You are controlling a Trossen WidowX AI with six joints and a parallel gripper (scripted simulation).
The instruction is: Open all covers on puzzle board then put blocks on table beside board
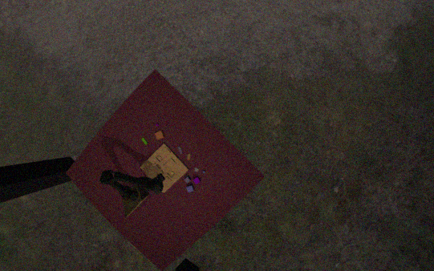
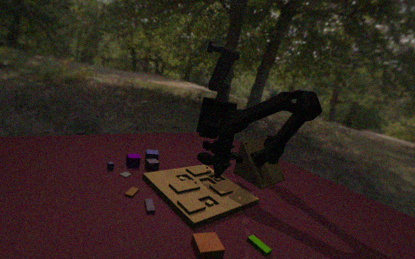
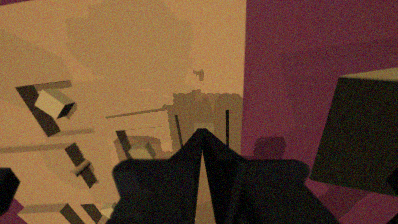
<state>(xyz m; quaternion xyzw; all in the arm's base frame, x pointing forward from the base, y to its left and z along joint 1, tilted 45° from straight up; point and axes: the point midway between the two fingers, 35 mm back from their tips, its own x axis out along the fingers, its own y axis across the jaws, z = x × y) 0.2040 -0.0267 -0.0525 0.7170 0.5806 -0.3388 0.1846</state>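
My gripper tip is 18 cm short of the green bar, 29 cm to the right of it and 1 cm above it. The rest, counted from my gripper tip: flat orange tile (32 cm ahead, 9 cm to the right, 2 cm below); dark block (17 cm ahead, 19 cm to the right); grey bar (32 cm ahead, 1 cm below).
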